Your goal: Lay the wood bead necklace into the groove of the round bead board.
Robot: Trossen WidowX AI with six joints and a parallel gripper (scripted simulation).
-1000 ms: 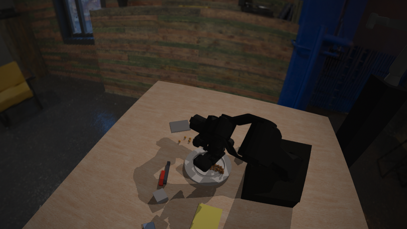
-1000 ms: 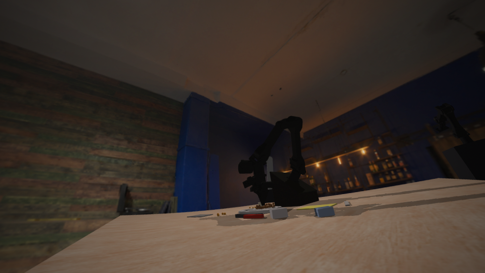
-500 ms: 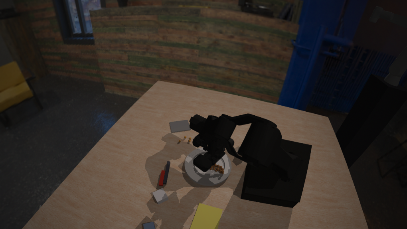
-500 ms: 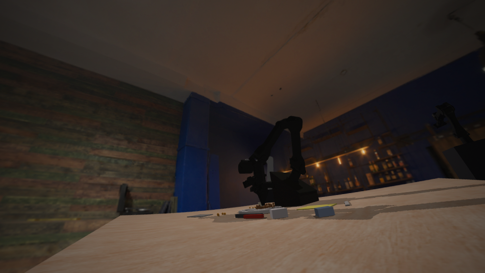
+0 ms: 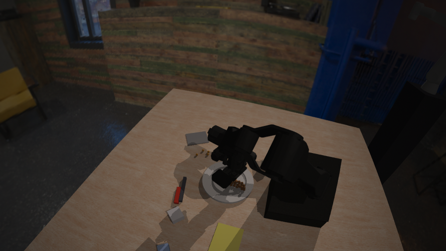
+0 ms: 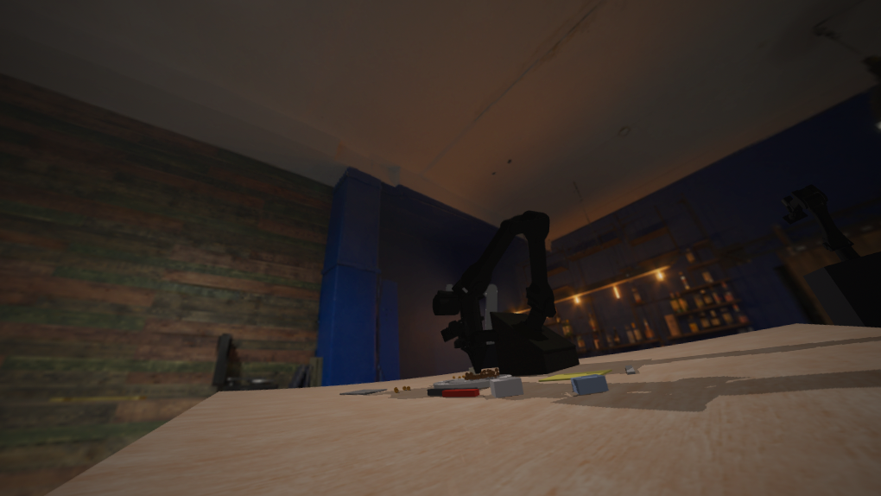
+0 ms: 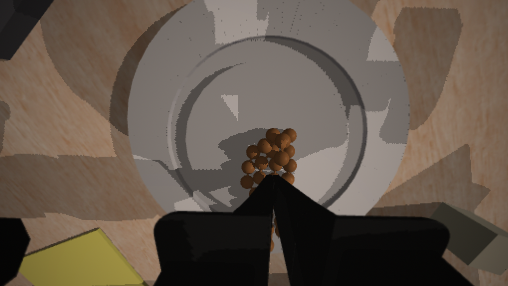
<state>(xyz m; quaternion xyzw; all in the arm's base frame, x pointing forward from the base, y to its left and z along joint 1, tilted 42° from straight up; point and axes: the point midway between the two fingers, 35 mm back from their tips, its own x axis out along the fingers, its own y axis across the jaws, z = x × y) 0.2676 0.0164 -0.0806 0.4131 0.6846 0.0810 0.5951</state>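
Now: the round white bead board 20 mm ahead of my gripper tip, 10 mm to the right of it and 10 mm below it. Also, from my gripper tip: dark bar: 180 mm ahead, 100 mm to the left, 20 mm below; yellow sheet: 240 mm to the left, 30 mm behind, 20 mm below; pale cube: 120 mm to the right, 120 mm behind, 10 mm below.
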